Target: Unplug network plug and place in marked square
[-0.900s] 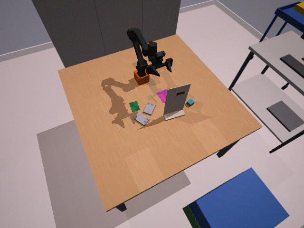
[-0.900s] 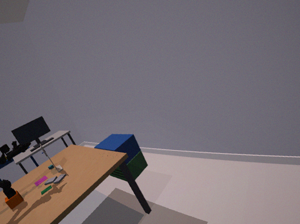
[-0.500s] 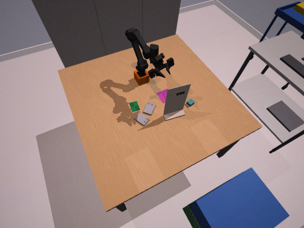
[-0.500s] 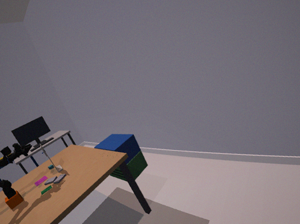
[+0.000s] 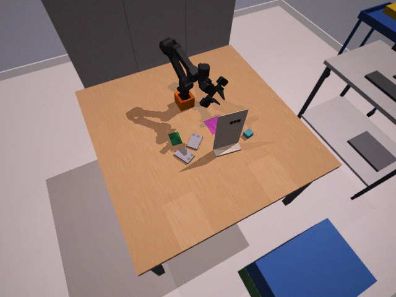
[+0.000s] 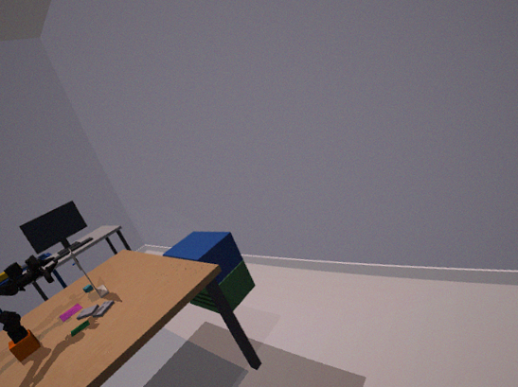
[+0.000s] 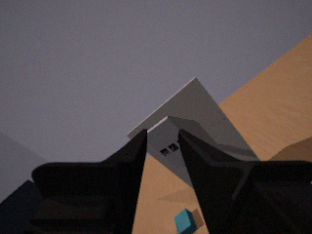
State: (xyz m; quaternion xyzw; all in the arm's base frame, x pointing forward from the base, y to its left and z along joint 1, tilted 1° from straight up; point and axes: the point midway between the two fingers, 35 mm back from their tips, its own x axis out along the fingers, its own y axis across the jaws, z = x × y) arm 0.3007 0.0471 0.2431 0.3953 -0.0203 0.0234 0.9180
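The network plug is 80 mm below my gripper tip, 70 mm ahead of it and 20 mm to the left of it. Also, from my gripper tip: grey panel (170 mm below, 100 mm ahead, 20 mm to the left); then magenta marked square (320 mm below, 90 mm behind, 50 mm to the left).
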